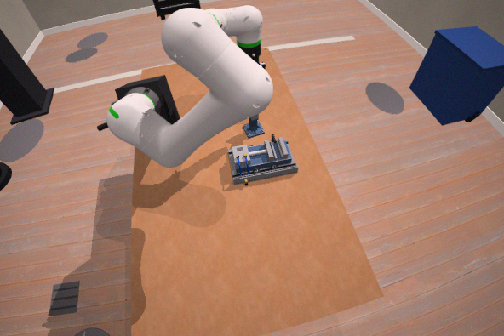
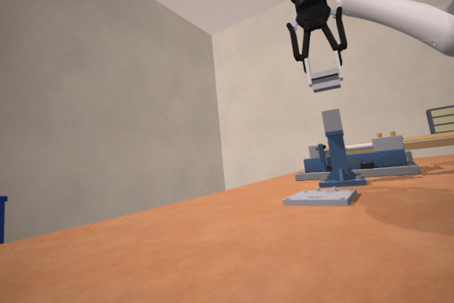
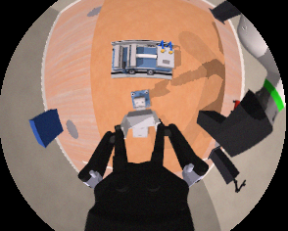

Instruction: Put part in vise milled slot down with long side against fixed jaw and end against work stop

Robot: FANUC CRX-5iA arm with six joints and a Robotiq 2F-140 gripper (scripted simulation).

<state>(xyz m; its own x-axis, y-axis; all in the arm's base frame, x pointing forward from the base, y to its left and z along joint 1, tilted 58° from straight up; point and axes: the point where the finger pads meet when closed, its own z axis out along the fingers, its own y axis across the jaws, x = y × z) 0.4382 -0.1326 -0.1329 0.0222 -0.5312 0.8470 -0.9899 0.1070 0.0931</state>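
Right now my hand is 1 cm to the right of the part and 3 cm above it. The rest, counted from my hand: air cylinder 12 cm behind, 19 cm to the right, 18 cm below; vise base 3 cm behind, 20 cm to the right, 22 cm below.
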